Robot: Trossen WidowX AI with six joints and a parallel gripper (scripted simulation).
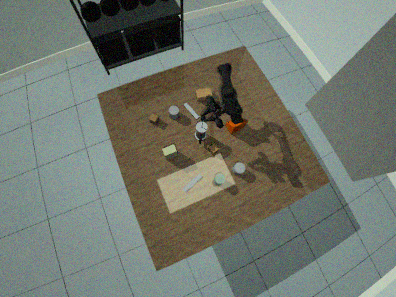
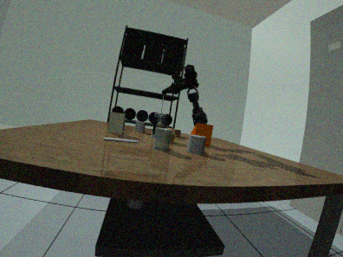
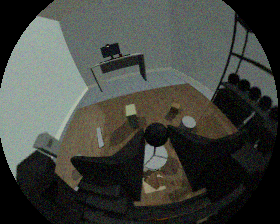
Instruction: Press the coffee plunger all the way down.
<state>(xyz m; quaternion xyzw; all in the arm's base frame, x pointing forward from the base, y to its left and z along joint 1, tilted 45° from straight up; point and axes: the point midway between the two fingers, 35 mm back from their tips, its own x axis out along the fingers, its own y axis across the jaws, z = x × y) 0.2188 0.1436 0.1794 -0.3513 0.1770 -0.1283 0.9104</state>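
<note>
Right now the coffee press is 140 mm below my gripper tip and 20 mm to the left of it.
</note>
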